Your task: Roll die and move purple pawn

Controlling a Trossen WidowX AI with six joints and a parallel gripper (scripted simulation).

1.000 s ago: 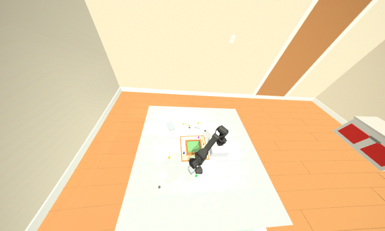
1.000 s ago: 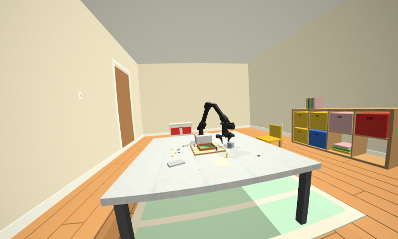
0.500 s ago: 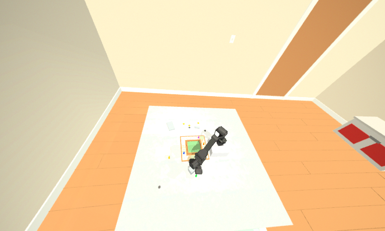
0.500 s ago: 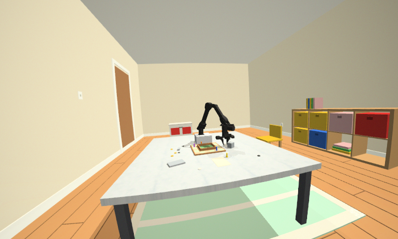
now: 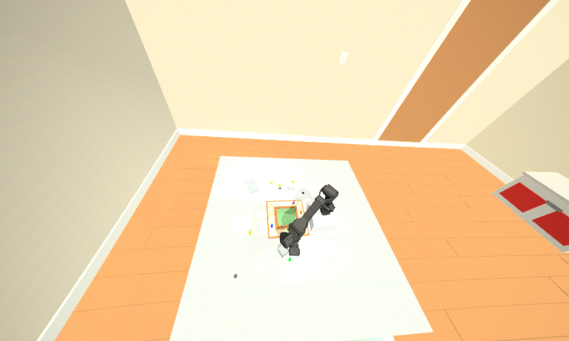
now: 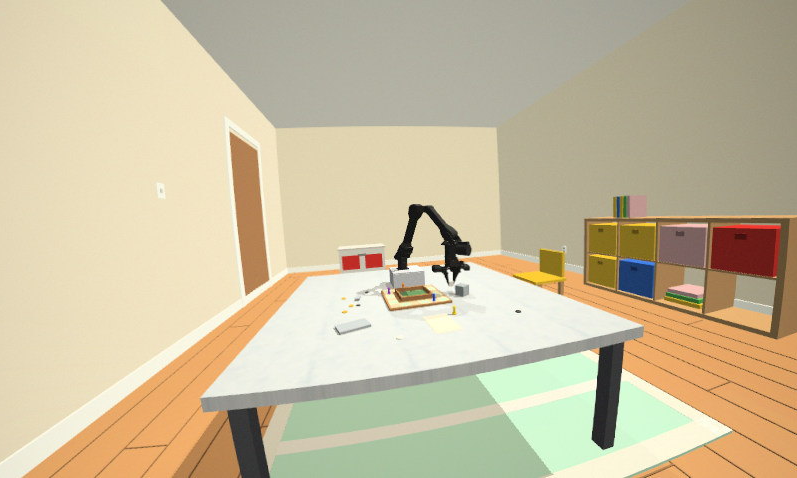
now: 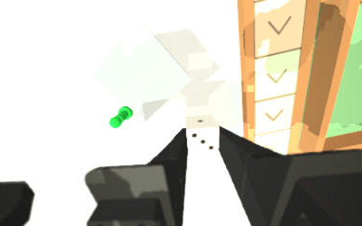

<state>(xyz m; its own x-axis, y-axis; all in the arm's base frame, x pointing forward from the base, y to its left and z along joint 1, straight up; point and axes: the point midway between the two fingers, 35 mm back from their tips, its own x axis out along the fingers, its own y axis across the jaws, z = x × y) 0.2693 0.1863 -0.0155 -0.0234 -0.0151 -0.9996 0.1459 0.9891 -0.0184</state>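
Now: gripper tip 310 mm to the left of the purple pawn, 70 mm past it and 10 mm above it. Round my gripper tip: green pawn (80 mm to the left, 30 mm below, 20 mm ahead); then white die (right at my gripper tip); then grey cube (60 mm ahead, 30 mm to the left, 20 mm below).
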